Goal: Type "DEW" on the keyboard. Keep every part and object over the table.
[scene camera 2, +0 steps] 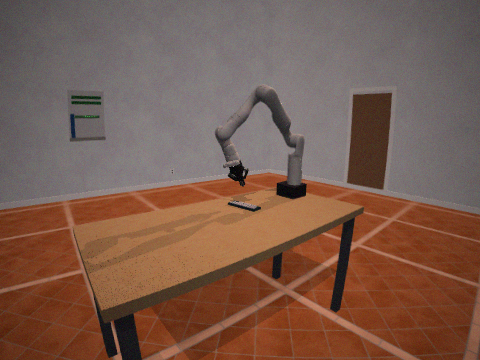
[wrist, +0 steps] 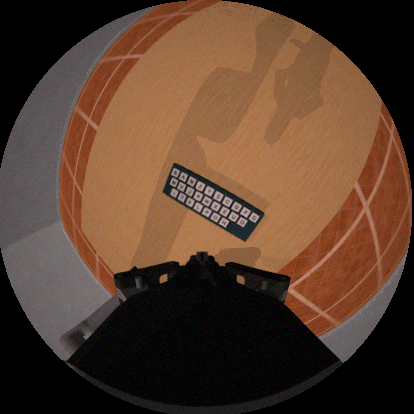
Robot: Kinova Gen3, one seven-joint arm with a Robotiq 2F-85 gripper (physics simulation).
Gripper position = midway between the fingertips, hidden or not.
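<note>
There's a keyboard (wrist: 211, 201) that I can see, along with my gripper (wrist: 201, 258).
</note>
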